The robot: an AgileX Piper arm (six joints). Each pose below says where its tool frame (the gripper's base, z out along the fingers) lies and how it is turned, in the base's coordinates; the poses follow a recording.
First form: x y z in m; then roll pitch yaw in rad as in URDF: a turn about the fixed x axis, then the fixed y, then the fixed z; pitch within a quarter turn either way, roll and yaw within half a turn.
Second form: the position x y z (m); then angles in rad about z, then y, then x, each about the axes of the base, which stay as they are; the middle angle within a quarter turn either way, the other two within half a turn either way. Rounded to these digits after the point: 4 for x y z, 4 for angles.
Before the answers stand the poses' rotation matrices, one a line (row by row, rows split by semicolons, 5 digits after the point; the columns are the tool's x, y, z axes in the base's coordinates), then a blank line. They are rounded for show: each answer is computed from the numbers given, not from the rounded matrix.
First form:
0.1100 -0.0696 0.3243 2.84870 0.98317 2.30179
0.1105 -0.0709 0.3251 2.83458 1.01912 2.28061
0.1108 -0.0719 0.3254 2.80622 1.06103 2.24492
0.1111 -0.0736 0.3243 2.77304 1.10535 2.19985
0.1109 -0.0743 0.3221 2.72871 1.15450 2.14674
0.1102 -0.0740 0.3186 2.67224 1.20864 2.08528
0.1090 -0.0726 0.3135 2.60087 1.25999 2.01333
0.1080 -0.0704 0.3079 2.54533 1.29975 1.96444
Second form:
-0.37011 0.55238 0.74692; 0.41275 0.81808 -0.40048; -0.83226 0.16006 -0.53078
-0.34156 0.55529 0.75828; 0.39753 0.81644 -0.41881; -0.85165 0.15839 -0.49961
-0.30460 0.55841 0.77162; 0.38123 0.81387 -0.43849; -0.87286 0.16060 -0.46079
-0.26408 0.56486 0.78179; 0.36291 0.80919 -0.46207; -0.89362 0.16170 -0.41868
-0.22023 0.56833 0.79278; 0.33914 0.80664 -0.48406; -0.91459 0.16226 -0.37040
-0.17434 0.56827 0.80416; 0.30843 0.80709 -0.50347; -0.93514 0.16025 -0.31598
-0.13096 0.56488 0.81472; 0.27637 0.81002 -0.51719; -0.95209 0.15743 -0.26220
-0.10269 0.55663 0.82439; 0.24726 0.81704 -0.52087; -0.96349 0.15035 -0.22154

0.1100 -0.0696 0.3243 -2.1611 0.8434 2.4952
0.1105 -0.0709 0.3251 -2.1223 0.8607 2.4439
0.1108 -0.0719 0.3254 -2.0702 0.8814 2.3810
0.1111 -0.0736 0.3243 -2.0081 0.8975 2.3070
0.1109 -0.0743 0.3221 -1.9405 0.9153 2.2239
0.1102 -0.0740 0.3186 -1.8685 0.9343 2.1313
0.1090 -0.0726 0.3135 -1.7986 0.9522 2.0400
0.1080 -0.0704 0.3079 -1.7532 0.9691 1.9729

